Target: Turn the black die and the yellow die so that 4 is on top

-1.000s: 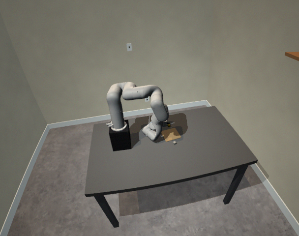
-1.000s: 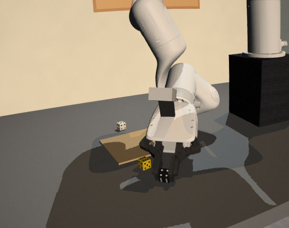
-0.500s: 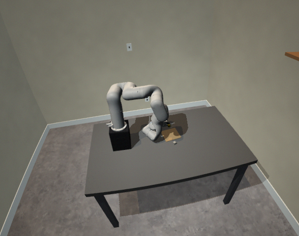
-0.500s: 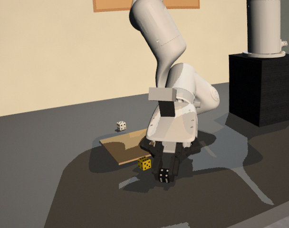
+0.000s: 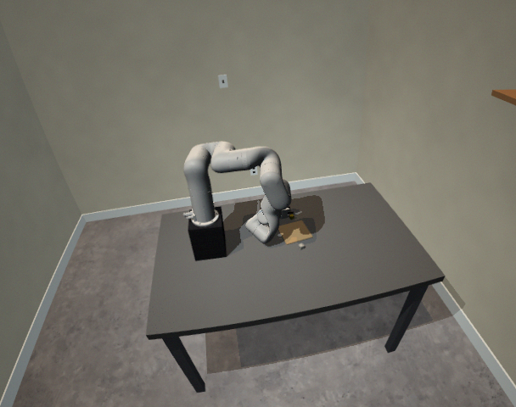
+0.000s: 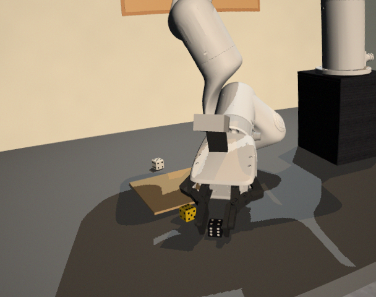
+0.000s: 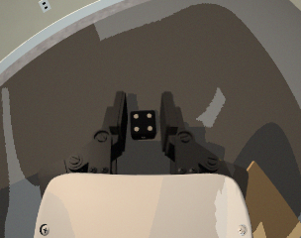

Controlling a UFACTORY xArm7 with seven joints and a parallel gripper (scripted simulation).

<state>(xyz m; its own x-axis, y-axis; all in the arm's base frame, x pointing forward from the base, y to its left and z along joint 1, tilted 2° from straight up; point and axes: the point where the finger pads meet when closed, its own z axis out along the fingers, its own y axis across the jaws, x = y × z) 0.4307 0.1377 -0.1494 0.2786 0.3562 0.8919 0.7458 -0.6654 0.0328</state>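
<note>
Now: the black die 1 cm below my hand. Round my hand: tan mat 1 cm behind, 17 cm to the right, 2 cm below; yellow die 2 cm ahead, 6 cm to the right, 1 cm below; white die 2 cm behind, 29 cm to the right, 1 cm below.
</note>
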